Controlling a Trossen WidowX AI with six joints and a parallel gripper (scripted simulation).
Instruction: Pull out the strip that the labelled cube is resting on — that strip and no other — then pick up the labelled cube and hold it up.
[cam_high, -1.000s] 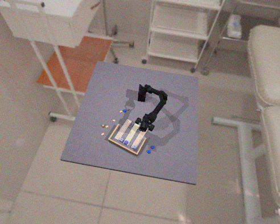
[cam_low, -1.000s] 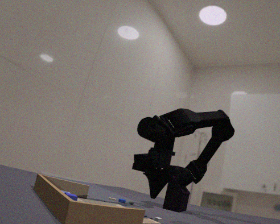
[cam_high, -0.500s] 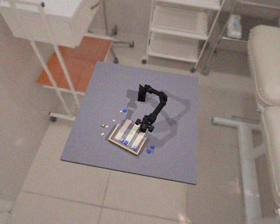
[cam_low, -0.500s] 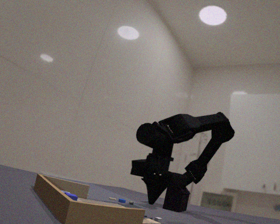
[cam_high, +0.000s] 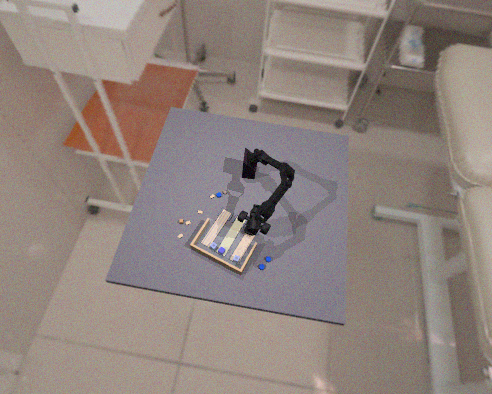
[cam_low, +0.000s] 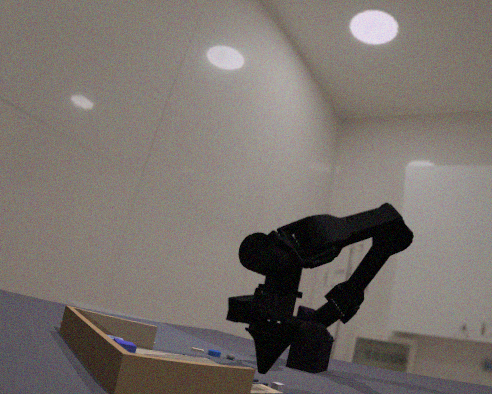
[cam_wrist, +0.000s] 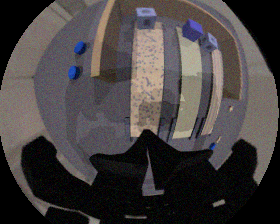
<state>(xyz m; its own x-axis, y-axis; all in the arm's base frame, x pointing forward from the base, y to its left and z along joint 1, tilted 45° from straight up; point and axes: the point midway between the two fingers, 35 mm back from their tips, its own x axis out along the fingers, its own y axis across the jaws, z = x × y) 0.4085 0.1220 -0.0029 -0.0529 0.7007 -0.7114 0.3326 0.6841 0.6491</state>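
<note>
My gripper tip is 9 cm short of the pale strip, 3 cm to the left of it and 3 cm above it.
</note>
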